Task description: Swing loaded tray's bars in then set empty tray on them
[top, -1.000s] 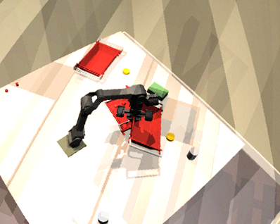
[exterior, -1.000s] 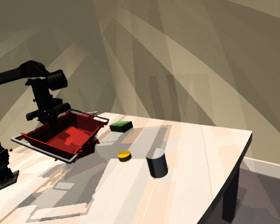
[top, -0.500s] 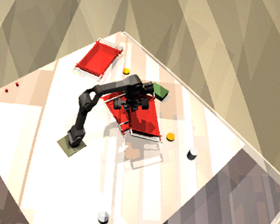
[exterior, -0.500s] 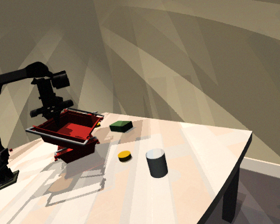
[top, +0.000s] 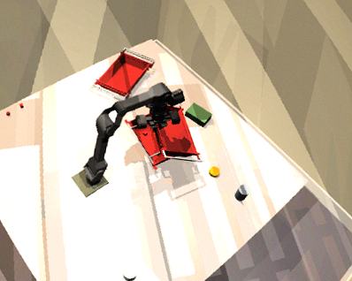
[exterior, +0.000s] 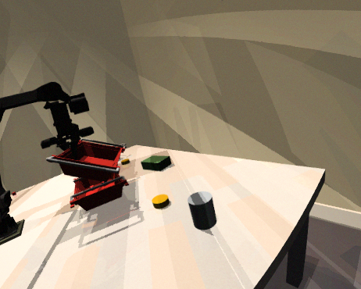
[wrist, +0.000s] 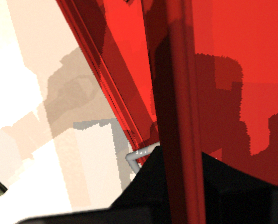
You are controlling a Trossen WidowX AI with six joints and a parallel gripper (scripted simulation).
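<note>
Now: the red tray 70 mm ahead of my gripper tip, 40 mm to the right of it and 10 mm below it. The rest, counted from my gripper tip: green block 330 mm ahead, 150 mm below, 10 mm to the right.
</note>
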